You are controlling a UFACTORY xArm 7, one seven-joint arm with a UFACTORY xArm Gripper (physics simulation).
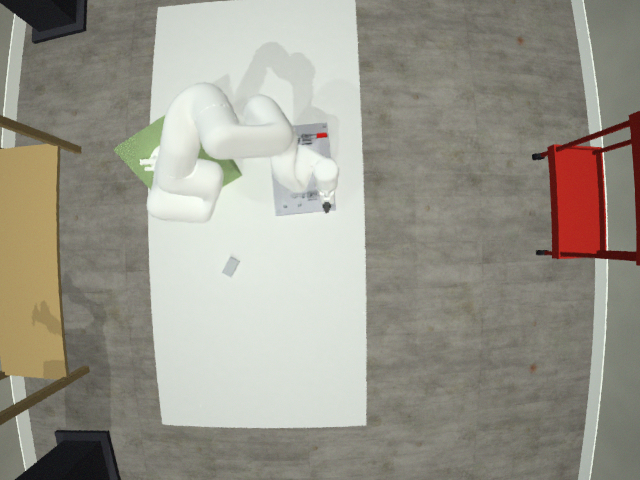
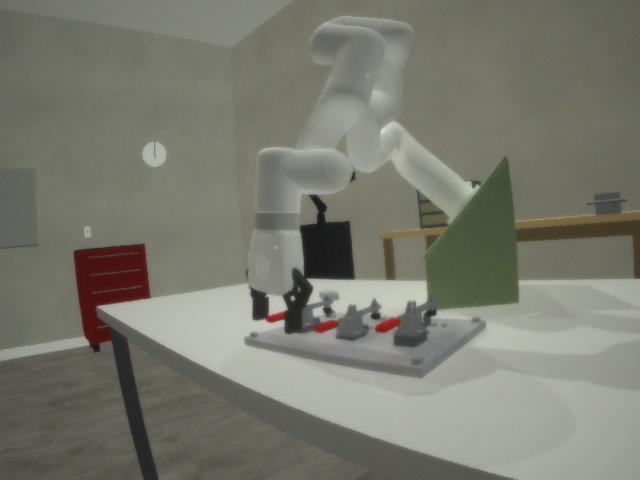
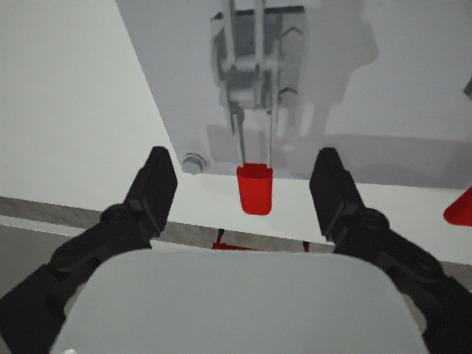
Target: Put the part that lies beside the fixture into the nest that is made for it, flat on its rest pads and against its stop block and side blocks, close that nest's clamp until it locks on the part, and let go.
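Frame: origin at the arm's base, x ahead, y left, z up, level; metres.
Seen in the pictures: gripper, fingertip midpoint: [image 2: 276, 325] [image 3: 242, 165]; arm's base at its link origin: [image 2: 464, 205].
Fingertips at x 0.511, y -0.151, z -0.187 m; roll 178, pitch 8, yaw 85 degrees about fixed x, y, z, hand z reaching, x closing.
Note:
Pixels of each thing's top centre, then the offset from my fingertips to it. "*": a spot on its surface instead.
- small grey block at its top centre: [image 2: 328, 292] [image 1: 230, 267] dx -0.399, dy -0.231, dz -0.015 m
- fixture plate at its top centre: [image 2: 363, 332] [image 1: 301, 168] dx -0.083, dy +0.120, dz -0.020 m
- end clamp's red handle at a spot on its surface: [image 3: 255, 190] [image 2: 280, 313] * dx -0.004, dy +0.010, dz +0.022 m
- clamp's body at a spot on its surface: [image 3: 250, 65] * dx -0.065, dy +0.011, dz +0.021 m
- middle clamp at its top centre: [image 2: 349, 305] dx -0.054, dy +0.120, dz +0.032 m
- middle clamp's handle at a spot on its surface: [image 3: 460, 210] [image 2: 319, 325] * dx +0.011, dy +0.111, dz +0.014 m
- bolt head at a spot on its surface: [image 3: 193, 163] * dx +0.013, dy -0.039, dz -0.013 m
A small grey block [image 1: 231, 266] lies on the table, apart from the fixture plate [image 1: 281, 200] [image 2: 372, 357] [image 3: 400, 75]. The plate bears three clamps with red handles. My gripper [image 1: 326, 207] [image 2: 277, 324] [image 3: 242, 165] is open and empty, pointing down at one end of the plate. Its fingers stand on either side of the end clamp's red handle [image 2: 276, 316] [image 3: 255, 190], apart from it. That clamp's body [image 3: 250, 65] is bolted to the plate. The middle clamp [image 2: 353, 325] and the near clamp [image 2: 410, 325] have raised arms. The nests are too small or hidden to make out.
The middle clamp's handle [image 2: 326, 326] [image 3: 460, 210] stands beside my gripper. The near clamp's handle [image 1: 321, 135] [image 2: 387, 324] is farther off. A bolt head [image 3: 193, 163] sits at the plate's corner. A green wedge [image 1: 139, 149] [image 2: 478, 258] stands at my arm's base.

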